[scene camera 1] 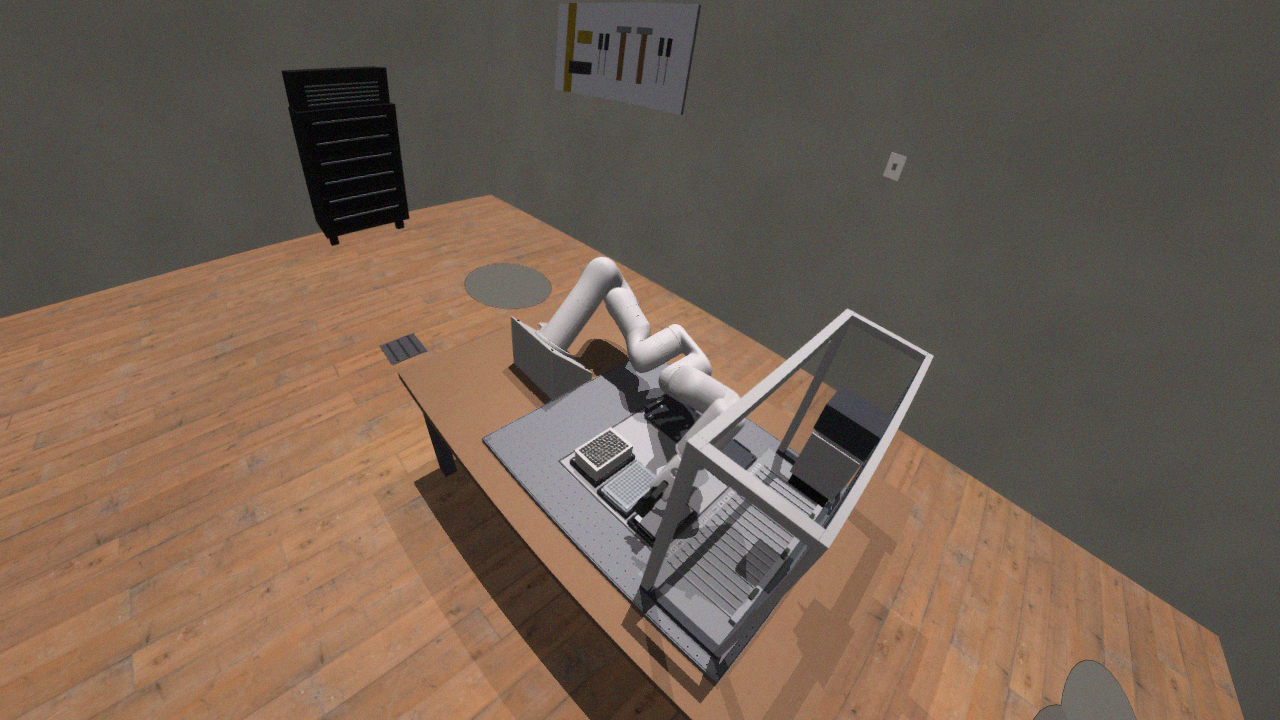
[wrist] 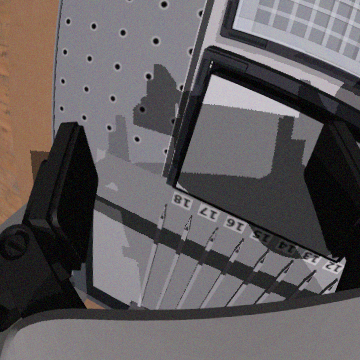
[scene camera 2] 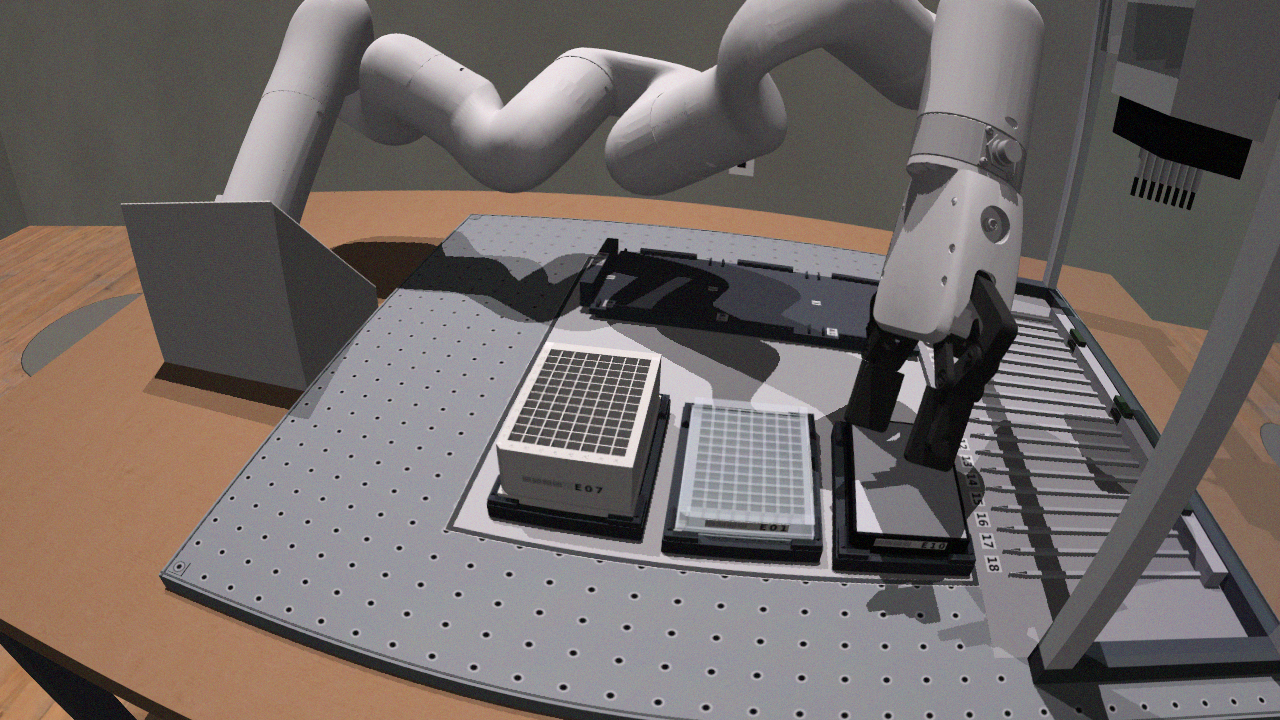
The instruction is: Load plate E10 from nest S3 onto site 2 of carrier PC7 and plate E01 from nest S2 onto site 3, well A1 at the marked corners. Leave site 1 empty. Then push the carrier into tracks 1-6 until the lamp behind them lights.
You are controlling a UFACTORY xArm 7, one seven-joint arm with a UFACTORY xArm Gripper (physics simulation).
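Frame: origin at the arm's base, x left, y back, z up, level; millimetres.
Seen in the pictures: gripper, fingertip midpoint: (scene camera 1: 646, 503) (wrist: 206, 146) (scene camera 2: 892, 445); arm's base, origin of the base link: (scene camera 1: 551, 344) (scene camera 2: 249, 245).
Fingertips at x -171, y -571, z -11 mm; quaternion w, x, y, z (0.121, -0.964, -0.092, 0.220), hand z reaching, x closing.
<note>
Pixels of each thing's top centre, then the offset from my fingertips to it.
- plate E10, middle of its top: (wrist: 287, 179) (scene camera 2: 906, 474) (scene camera 1: 664, 514) dx +41, dy -30, dz -54 mm
- pale clear plate E01, middle of its top: (scene camera 2: 751, 456) (scene camera 1: 632, 483) dx +46, dy +81, dz -54 mm
- middle nest, middle of its top: (scene camera 2: 749, 466) (scene camera 1: 631, 485) dx +46, dy +81, dz -63 mm
- long dark carrier, middle of its top: (scene camera 2: 762, 277) (scene camera 1: 700, 430) dx +313, dy +81, dz -50 mm
- tall white plate E07, middle of its top: (scene camera 2: 583, 397) (scene camera 1: 604, 448) dx +51, dy +191, dz -27 mm
- multichannel pipetting head, middle of its top: (scene camera 2: 1183, 116) (scene camera 1: 821, 472) dx +175, dy -255, dz +214 mm
My gripper (scene camera 2: 902, 438) (wrist: 206, 146) is open and empty, low over the right part of plate E10 (scene camera 2: 881, 501) (wrist: 225, 150). In the wrist view its fingers stand wide apart and the plate lies off-centre, towards the right finger. E10 is dark-sided with a flat grey top and sits in its nest (scene camera 2: 904, 562). The pale clear plate E01 (scene camera 1: 631, 483) (scene camera 2: 747, 465) (wrist: 310, 25) sits in the middle nest (scene camera 2: 742, 548). The long dark carrier (scene camera 2: 698, 295) lies behind the nests; its near sites hold no plate, and its right end is hidden behind the gripper. The grooved track deck (scene camera 1: 733, 546) (scene camera 2: 1056, 429) is at the right.
A tall white plate E07 (scene camera 1: 604, 449) (scene camera 2: 581, 402) stands in the left nest. A grey frame (scene camera 1: 759, 492) (scene camera 2: 1154, 456) rises around the track deck. A multichannel pipetting head (scene camera 2: 1181, 138) hangs inside it. A grey block (scene camera 2: 205, 286) stands by the arm's base.
</note>
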